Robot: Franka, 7 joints.
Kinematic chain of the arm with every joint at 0, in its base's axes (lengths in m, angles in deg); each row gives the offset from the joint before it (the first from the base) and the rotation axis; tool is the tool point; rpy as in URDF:
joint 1: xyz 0 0 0.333 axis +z
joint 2: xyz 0 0 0 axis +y
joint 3: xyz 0 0 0.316 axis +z
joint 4: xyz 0.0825 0 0 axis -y
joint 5: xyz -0.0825 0 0.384 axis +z
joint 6: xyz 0 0 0 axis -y
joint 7: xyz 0.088 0 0 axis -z
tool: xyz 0 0 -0.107 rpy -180 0 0
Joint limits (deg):
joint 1: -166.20..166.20
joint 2: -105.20..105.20
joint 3: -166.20..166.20
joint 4: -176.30..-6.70
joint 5: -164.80..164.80
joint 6: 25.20..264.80
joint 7: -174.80..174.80
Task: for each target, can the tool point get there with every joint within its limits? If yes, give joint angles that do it. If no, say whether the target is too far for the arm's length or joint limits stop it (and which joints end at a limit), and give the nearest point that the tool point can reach.
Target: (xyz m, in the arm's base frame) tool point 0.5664 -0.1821 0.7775
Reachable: yes | joints -65.08 70.58 135.10 -77.76 -107.72 85.37 -105.55
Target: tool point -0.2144 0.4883 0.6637
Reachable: yes | joints -10.79 -9.29 125.33 -76.54 -24.07 65.58 101.23
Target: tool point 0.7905 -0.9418 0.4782
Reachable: no: too far | nearest point 0.5477 -0.6526 0.4336 | short by 0.380 m
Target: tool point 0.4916 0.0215 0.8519
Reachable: yes | joints -5.73 39.91 134.98 -19.83 35.78 244.64 106.09
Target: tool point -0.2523 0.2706 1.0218
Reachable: yes | joints -88.07 -37.60 -27.09 -37.53 90.86 205.63 85.39
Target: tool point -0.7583 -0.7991 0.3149
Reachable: no: too far | nearest point -0.5904 -0.6222 0.3189 | short by 0.244 m
